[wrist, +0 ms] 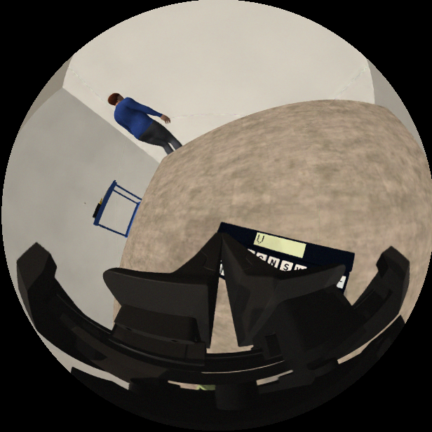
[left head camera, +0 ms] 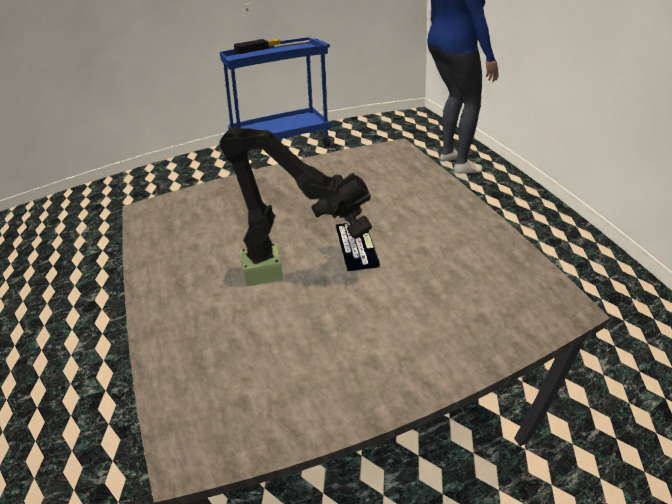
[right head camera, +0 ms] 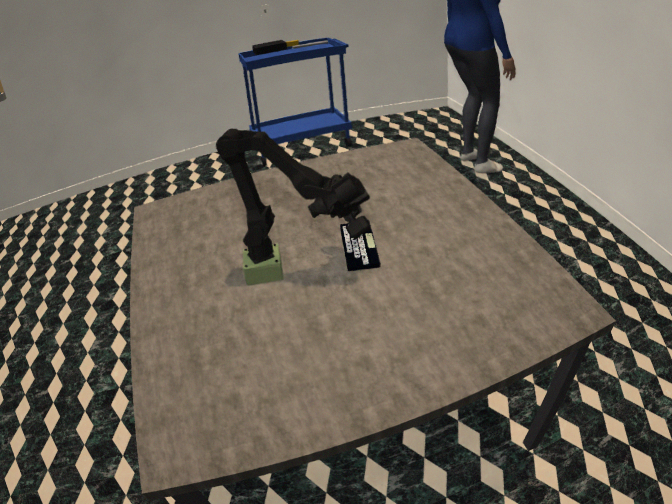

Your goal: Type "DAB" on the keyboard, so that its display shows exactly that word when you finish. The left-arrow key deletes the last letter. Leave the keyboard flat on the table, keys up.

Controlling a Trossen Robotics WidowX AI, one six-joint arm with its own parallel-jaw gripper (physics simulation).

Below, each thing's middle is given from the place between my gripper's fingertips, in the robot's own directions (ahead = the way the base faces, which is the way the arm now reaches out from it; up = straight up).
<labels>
The dark keyboard [left head camera: 366, 251] is 20 mm behind my hand, 20 mm to the right of it and 120 mm below it.
</labels>
